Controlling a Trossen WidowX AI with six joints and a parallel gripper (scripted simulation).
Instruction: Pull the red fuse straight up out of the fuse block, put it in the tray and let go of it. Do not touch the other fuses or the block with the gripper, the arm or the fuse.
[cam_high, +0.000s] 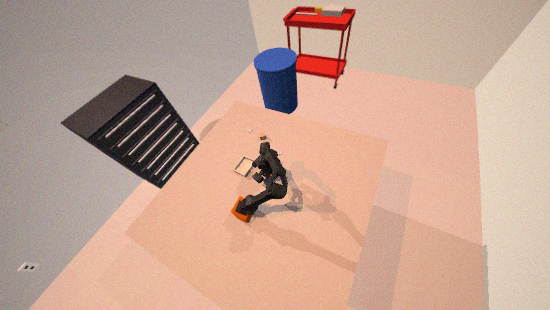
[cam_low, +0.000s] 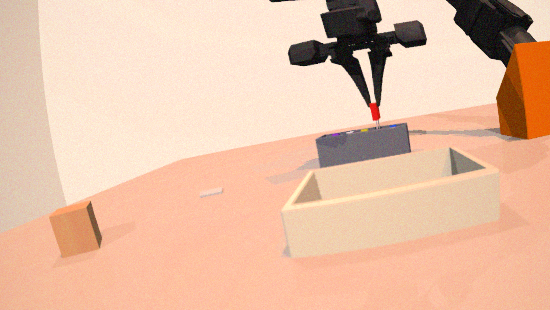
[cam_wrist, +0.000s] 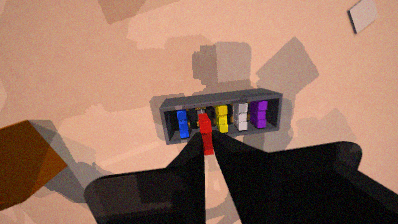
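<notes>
Now: the blue fuse 2 cm behind my gripper tip, 1 cm to the left of it and 4 cm below it. Round my gripper tip: white fuse 4 cm ahead, 2 cm to the right, 4 cm below; then yellow fuse 2 cm ahead, 1 cm to the right, 4 cm below; then red fuse 1 cm below.
</notes>
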